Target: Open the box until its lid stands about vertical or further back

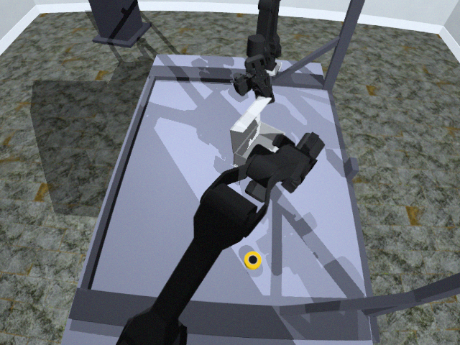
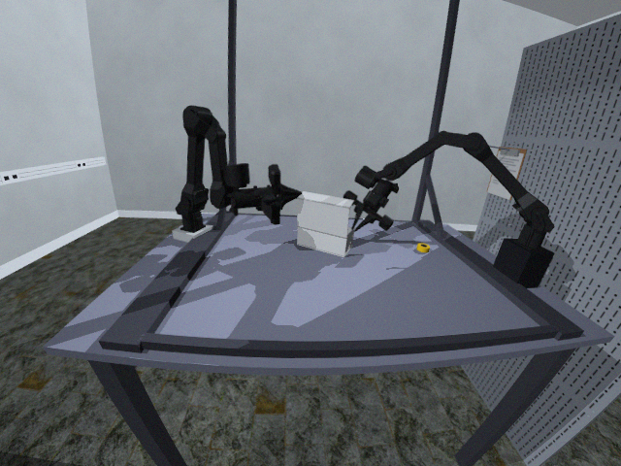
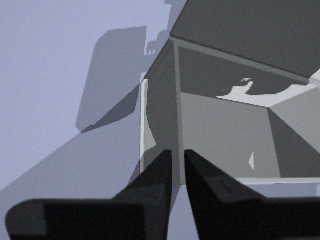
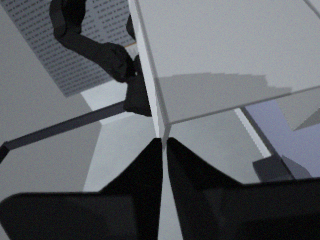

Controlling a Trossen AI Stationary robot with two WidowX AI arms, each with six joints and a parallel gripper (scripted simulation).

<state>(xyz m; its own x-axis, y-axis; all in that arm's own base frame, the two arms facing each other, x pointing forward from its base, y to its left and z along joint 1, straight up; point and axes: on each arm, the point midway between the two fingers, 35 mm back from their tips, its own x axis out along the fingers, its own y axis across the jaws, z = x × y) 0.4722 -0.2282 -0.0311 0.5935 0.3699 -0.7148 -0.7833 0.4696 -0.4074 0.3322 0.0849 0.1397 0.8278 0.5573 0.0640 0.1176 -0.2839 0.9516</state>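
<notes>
Right now the box is 50 mm ahead of my left hand, 110 mm to the right of it and 10 mm above it.
Right now the box is 11 cm to the left of my right hand and 7 cm below it.
</notes>
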